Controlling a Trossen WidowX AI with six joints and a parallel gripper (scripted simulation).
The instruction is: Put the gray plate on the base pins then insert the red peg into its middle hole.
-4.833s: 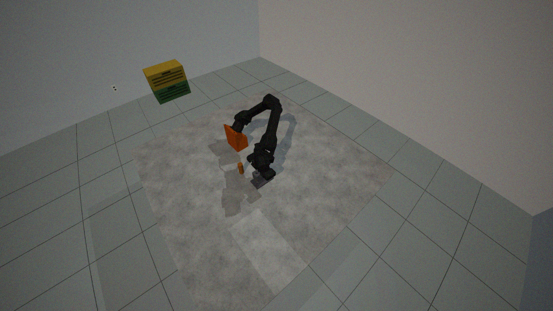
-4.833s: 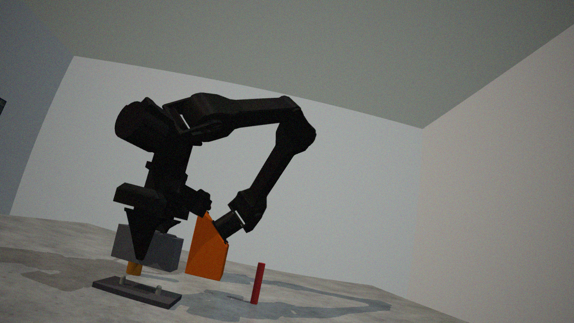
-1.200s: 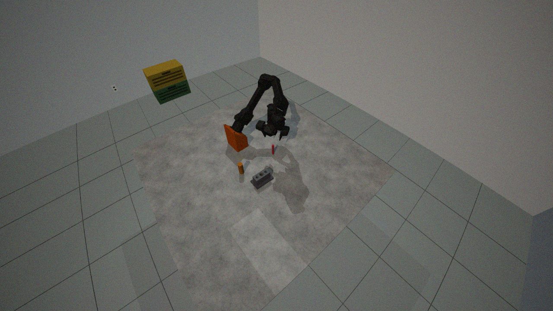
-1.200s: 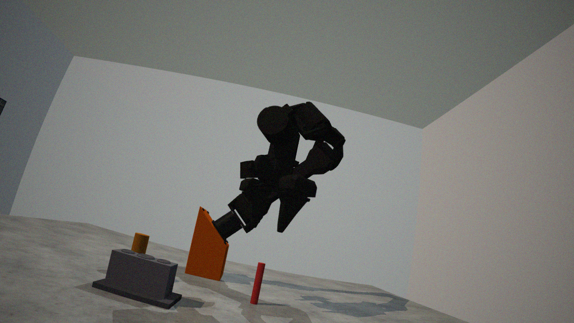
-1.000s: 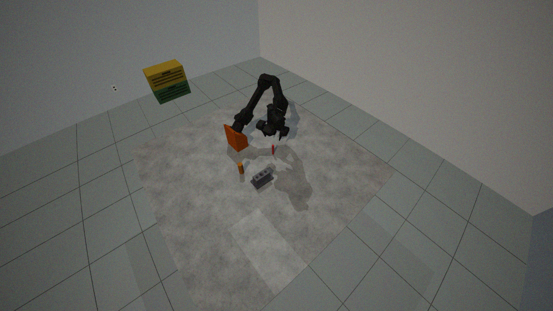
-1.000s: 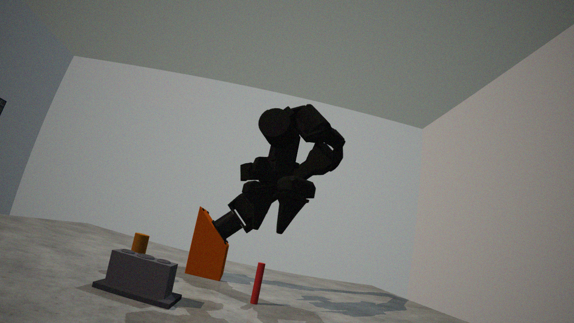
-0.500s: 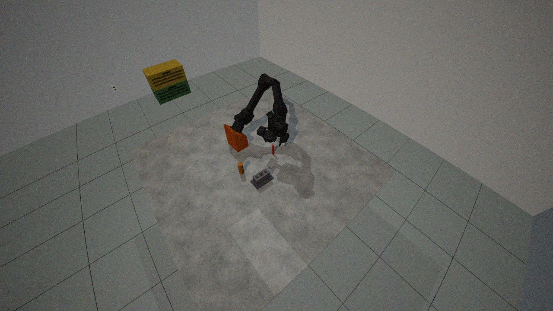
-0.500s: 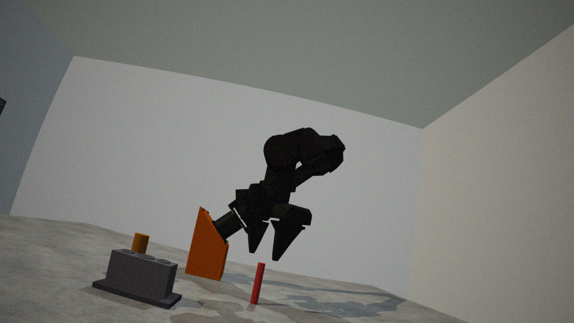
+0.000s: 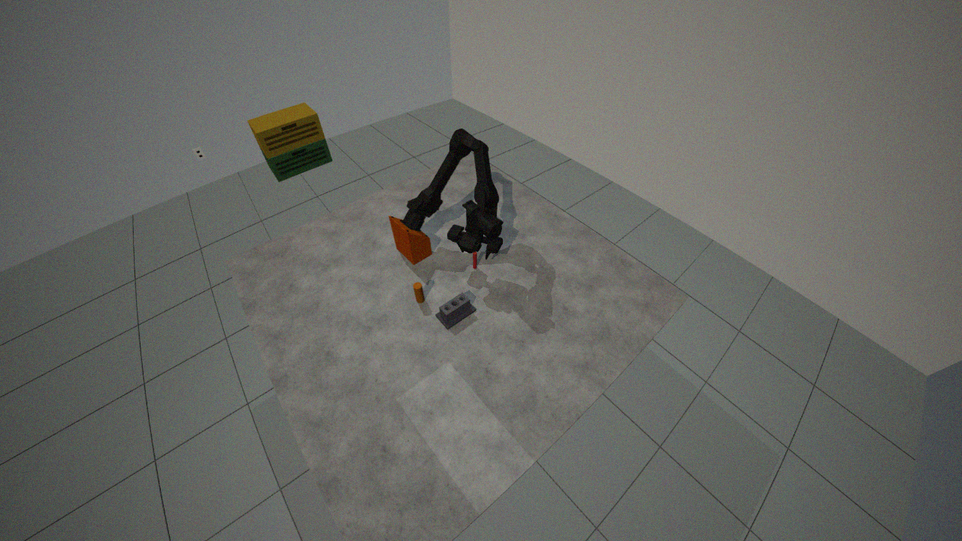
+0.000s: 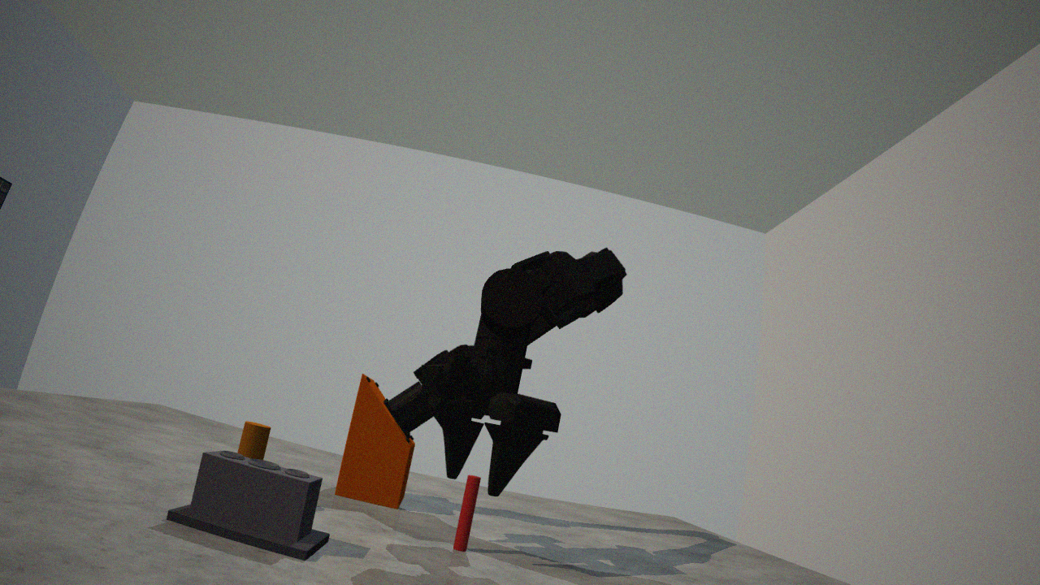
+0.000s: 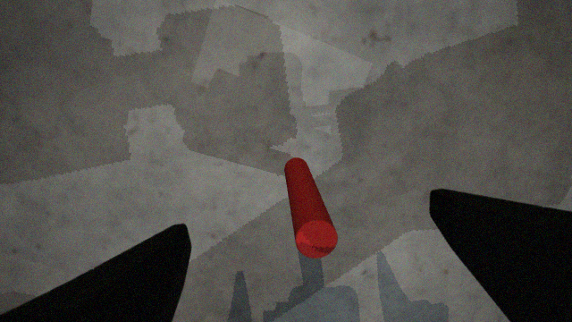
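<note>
Right now my gripper tip is 3 cm above the red peg. The rest, counted from my gripper tip: small orange cylinder (3 cm behind, 24 cm to the right, 3 cm below); gray plate (9 cm ahead, 19 cm to the right, 2 cm below).
</note>
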